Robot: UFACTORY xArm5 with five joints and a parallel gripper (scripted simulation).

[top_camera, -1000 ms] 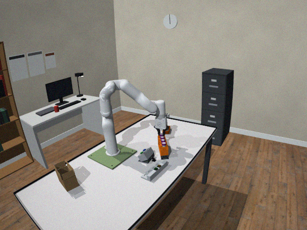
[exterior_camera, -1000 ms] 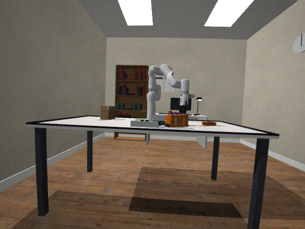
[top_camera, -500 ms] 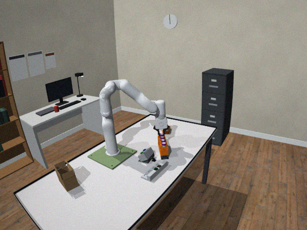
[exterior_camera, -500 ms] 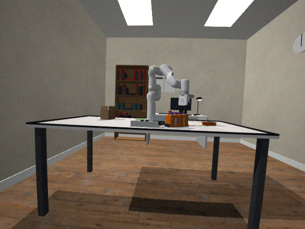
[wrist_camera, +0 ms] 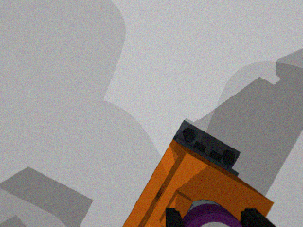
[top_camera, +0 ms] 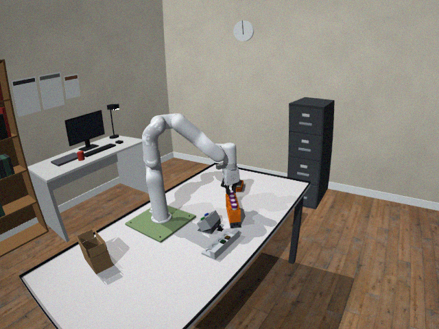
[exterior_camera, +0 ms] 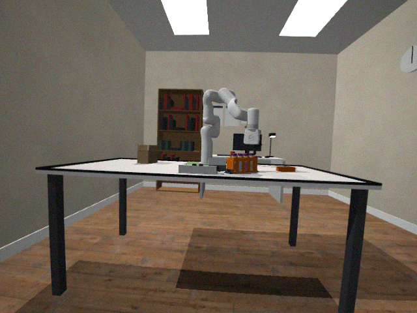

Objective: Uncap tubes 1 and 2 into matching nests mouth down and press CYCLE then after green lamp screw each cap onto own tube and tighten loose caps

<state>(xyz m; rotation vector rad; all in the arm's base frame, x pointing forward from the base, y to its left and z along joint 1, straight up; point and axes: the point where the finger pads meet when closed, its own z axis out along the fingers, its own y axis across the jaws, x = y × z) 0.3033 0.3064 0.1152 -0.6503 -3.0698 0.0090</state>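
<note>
My hand is 10 mm above the purple cap marked 1. The rest, counted from my hand: purple cap marked 2: 40 mm to the right, 30 mm ahead, 20 mm below; cap 4: 130 mm to the right, 90 mm ahead, 20 mm below; blue cycle key: 210 mm to the right, 60 mm below, 40 mm behind.
</note>
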